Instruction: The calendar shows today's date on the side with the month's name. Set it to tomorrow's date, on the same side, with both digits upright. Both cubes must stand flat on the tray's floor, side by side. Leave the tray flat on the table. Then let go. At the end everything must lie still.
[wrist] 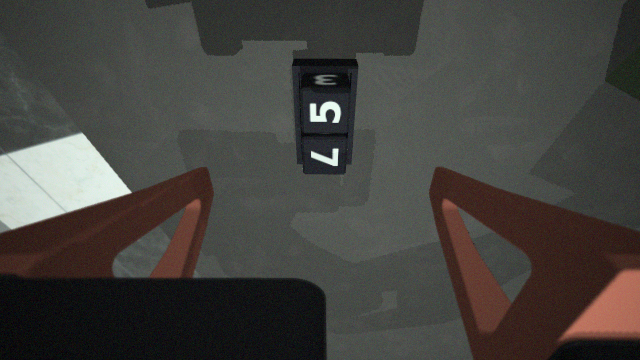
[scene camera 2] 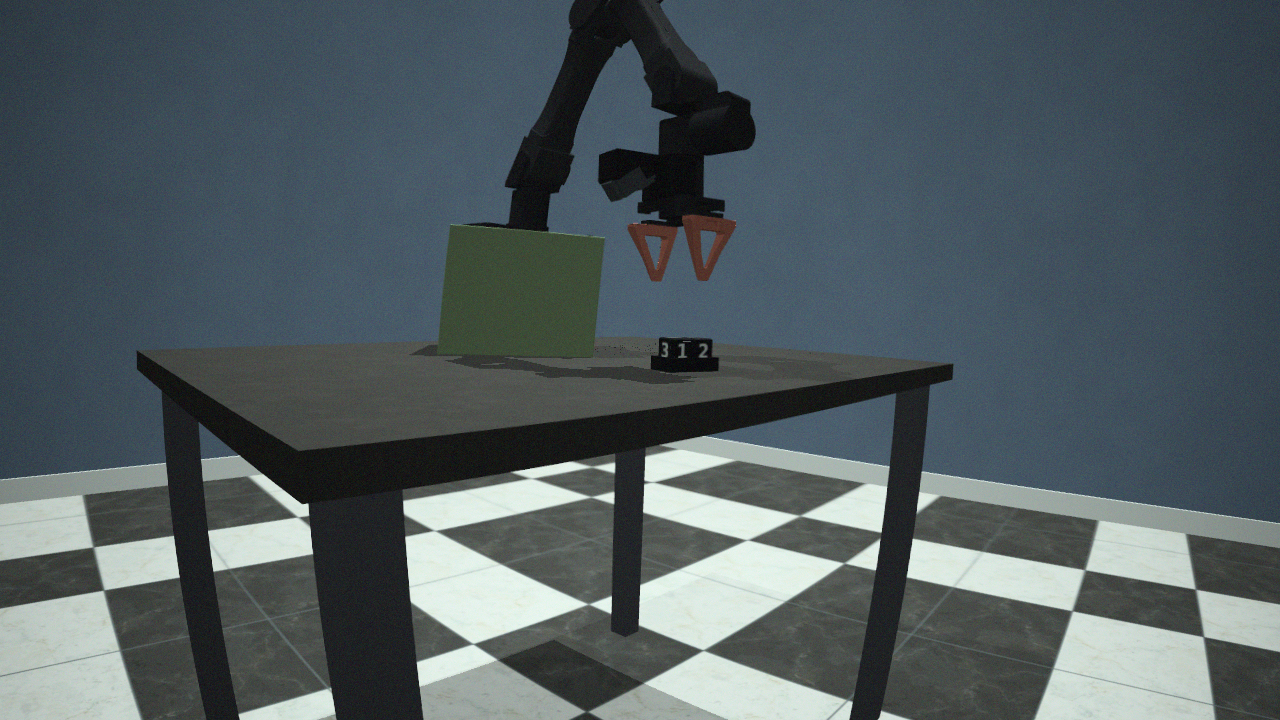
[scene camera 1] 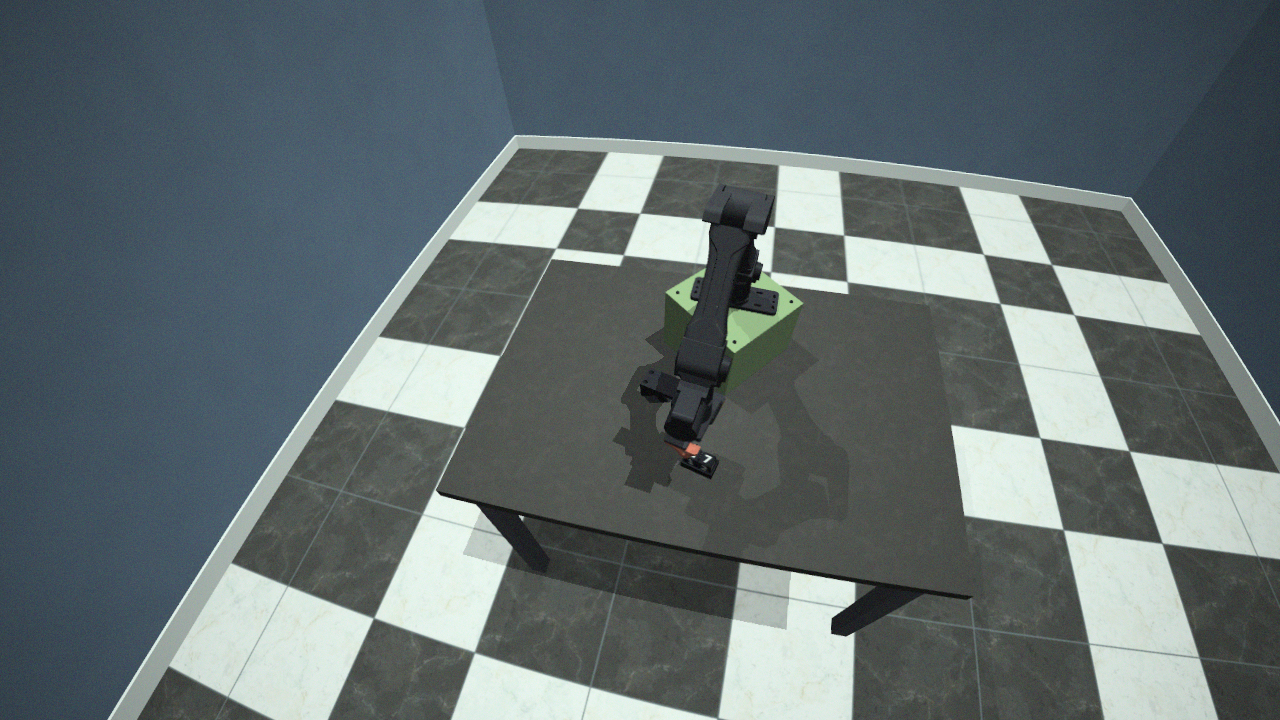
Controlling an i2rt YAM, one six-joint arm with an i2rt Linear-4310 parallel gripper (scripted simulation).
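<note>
My gripper (scene camera 2: pixel 678 281), (wrist: pixel 321 179). Calendar cube (wrist: pixel 325 98).
</note>
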